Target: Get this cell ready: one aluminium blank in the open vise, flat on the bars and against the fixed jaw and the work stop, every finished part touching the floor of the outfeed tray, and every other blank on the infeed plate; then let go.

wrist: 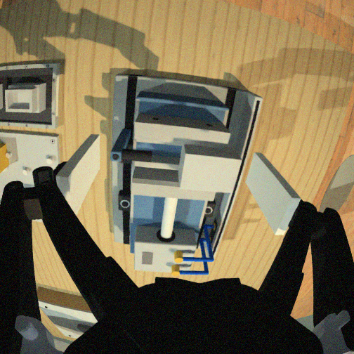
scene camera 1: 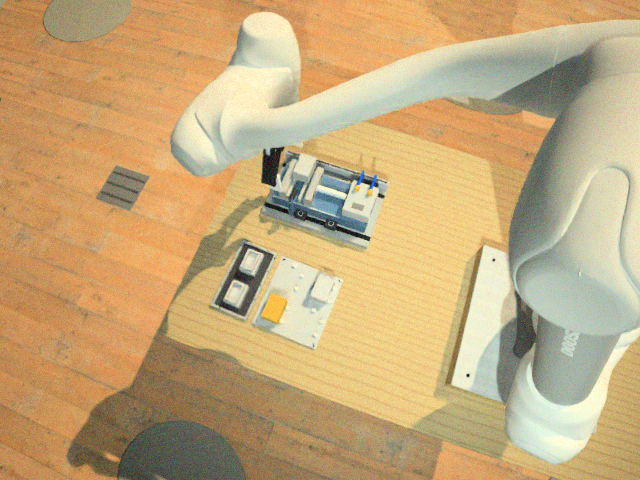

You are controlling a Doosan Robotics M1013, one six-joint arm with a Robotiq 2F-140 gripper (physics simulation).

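Places are measured from the arm's base along level axes (x ahead, y left, z up), in centimetres.
Where they show: gripper, fingertip midpoint: [scene camera 1: 286, 166].
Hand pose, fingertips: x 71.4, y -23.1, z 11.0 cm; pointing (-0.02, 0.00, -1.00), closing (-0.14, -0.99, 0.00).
Note:
After its pixels a point has its place.
The vise [scene camera 1: 330, 204] @[x 59.4, y -19.8, z 1.7 cm] [wrist: 170, 210] stands on the table, its jaws apart. A pale aluminium blank [scene camera 1: 305, 167] @[x 67.4, y -26.0, z 7.3 cm] [wrist: 210, 169] sits between them, away from the dark work stop [wrist: 136, 155] in the wrist view; its seating on the bars and any fixed-jaw contact are unclear. My gripper [scene camera 1: 288, 167] @[x 71.4, y -23.1, z 11.0 cm] [wrist: 177, 159] is open and empty, its fingers on either side of the vise. Two hollowed parts [scene camera 1: 251, 261] @[x 76.0, y -1.3, z -1.6 cm] [scene camera 1: 236, 293] @[x 77.4, y 7.7, z -1.6 cm] lie in the dark outfeed tray [scene camera 1: 217, 304] @[x 81.8, y 11.0, z -3.7 cm] [wrist: 56, 95]. The infeed plate [scene camera 1: 294, 329] @[x 61.4, y 12.9, z -3.5 cm] [wrist: 37, 142] holds a pale blank [scene camera 1: 323, 287] @[x 56.6, y 1.9, z 0.1 cm] and an orange block [scene camera 1: 274, 308] @[x 67.0, y 9.6, z 0.2 cm] [wrist: 2, 156].
Blue levers with yellow ends [scene camera 1: 371, 184] @[x 50.1, y -25.2, z 6.7 cm] [wrist: 206, 259] stand at the screw end of the vise. The tray and plate lie side by side near the vise. A large pale base plate [scene camera 1: 478, 330] @[x 18.0, y 4.7, z 0.8 cm] lies at the right, partly behind the arm. The forearm passes above the back of the table.

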